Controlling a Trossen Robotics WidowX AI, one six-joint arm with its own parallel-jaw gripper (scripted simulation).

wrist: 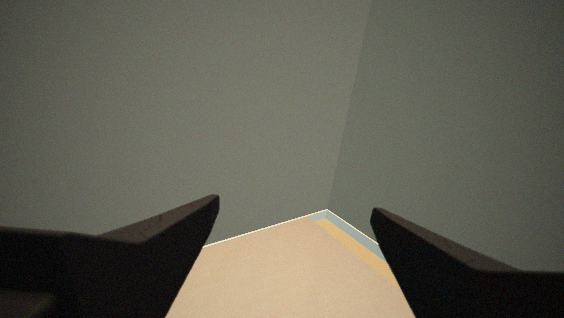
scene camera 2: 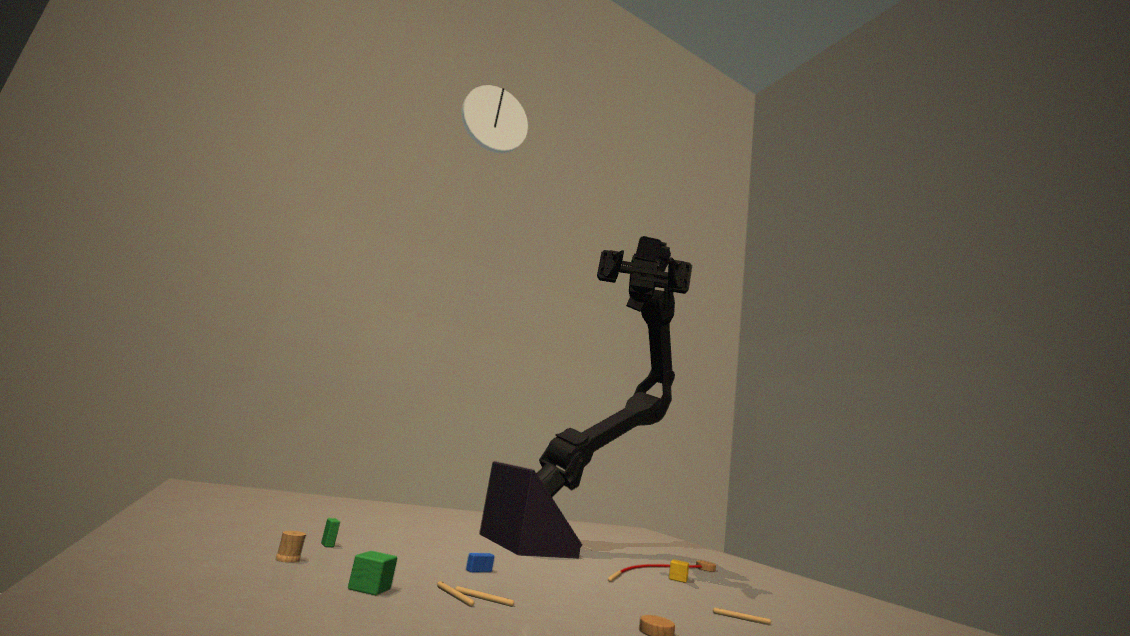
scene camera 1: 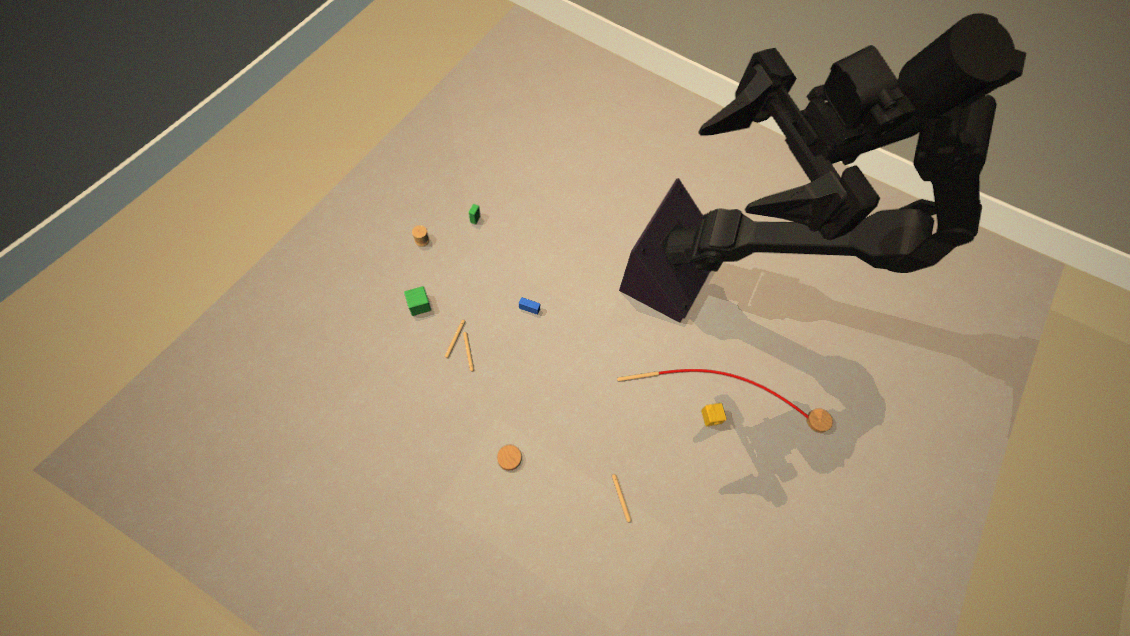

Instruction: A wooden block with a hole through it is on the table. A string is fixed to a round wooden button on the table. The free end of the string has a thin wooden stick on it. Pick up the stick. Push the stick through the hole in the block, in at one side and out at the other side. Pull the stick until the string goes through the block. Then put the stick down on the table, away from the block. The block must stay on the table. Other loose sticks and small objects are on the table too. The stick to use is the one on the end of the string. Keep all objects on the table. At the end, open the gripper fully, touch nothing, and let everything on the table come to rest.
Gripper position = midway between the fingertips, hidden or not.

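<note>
A green cube point(scene camera 2: 372, 572) and a wooden cylinder point(scene camera 2: 291, 545) are present. The green cube is out of frame in the wrist view; the wooden cylinder is out of frame in the wrist view as well. The gripper point(scene camera 1: 722, 168) is open and empty, holding nothing. The gripper is also visible in scene camera 2 point(scene camera 2: 646, 256) and in the wrist view point(wrist: 295, 208).
</note>
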